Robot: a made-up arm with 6 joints. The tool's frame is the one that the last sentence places.
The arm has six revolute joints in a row. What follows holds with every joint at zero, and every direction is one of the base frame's. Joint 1 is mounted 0.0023 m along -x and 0.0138 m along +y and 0.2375 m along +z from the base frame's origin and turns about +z. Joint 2 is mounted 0.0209 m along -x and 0.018 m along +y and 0.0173 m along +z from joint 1 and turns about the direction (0.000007, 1, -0.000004). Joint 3 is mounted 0.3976 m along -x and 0.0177 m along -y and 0.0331 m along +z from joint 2 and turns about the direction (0.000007, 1, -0.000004). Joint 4 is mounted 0.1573 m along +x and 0.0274 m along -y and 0.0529 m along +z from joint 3 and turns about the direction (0.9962, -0.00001, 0.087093). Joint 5 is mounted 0.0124 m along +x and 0.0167 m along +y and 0.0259 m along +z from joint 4 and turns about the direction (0.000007, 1, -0.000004). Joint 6 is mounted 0.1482 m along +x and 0.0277 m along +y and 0.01 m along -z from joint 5 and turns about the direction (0.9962, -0.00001, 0.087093). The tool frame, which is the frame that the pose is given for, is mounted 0.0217 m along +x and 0.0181 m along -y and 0.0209 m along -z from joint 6; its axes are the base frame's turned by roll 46.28, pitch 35.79 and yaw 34.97 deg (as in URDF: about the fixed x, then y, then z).
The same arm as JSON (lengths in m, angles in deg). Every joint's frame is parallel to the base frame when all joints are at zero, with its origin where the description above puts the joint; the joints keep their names.
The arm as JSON. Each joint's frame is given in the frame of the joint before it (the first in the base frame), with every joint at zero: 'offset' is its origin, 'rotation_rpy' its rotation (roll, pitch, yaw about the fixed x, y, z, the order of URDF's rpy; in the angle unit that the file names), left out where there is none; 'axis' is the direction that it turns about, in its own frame. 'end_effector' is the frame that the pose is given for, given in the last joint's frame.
{
  "length_unit": "m",
  "angle_unit": "deg",
  "chain": [
    {
      "id": "joint 1",
      "offset": [
        -0.0023,
        0.0138,
        0.2375
      ],
      "axis": [
        0.0,
        0.0,
        1.0
      ]
    },
    {
      "id": "joint 2",
      "offset": [
        -0.0209,
        0.018,
        0.0173
      ],
      "axis": [
        0.0,
        1.0,
        0.0
      ]
    },
    {
      "id": "joint 3",
      "offset": [
        -0.3976,
        -0.0177,
        0.0331
      ],
      "axis": [
        0.0,
        1.0,
        0.0
      ]
    },
    {
      "id": "joint 4",
      "offset": [
        0.1573,
        -0.0274,
        0.0529
      ],
      "axis": [
        0.9962,
        0.0,
        0.0871
      ]
    },
    {
      "id": "joint 5",
      "offset": [
        0.0124,
        0.0167,
        0.0259
      ],
      "axis": [
        0.0,
        1.0,
        0.0
      ]
    },
    {
      "id": "joint 6",
      "offset": [
        0.1482,
        0.0277,
        -0.01
      ],
      "axis": [
        0.9962,
        0.0,
        0.0871
      ]
    }
  ],
  "end_effector": {
    "offset": [
      0.0217,
      -0.0181,
      -0.0209
    ],
    "rotation_rpy": [
      46.28,
      35.79,
      34.97
    ]
  }
}

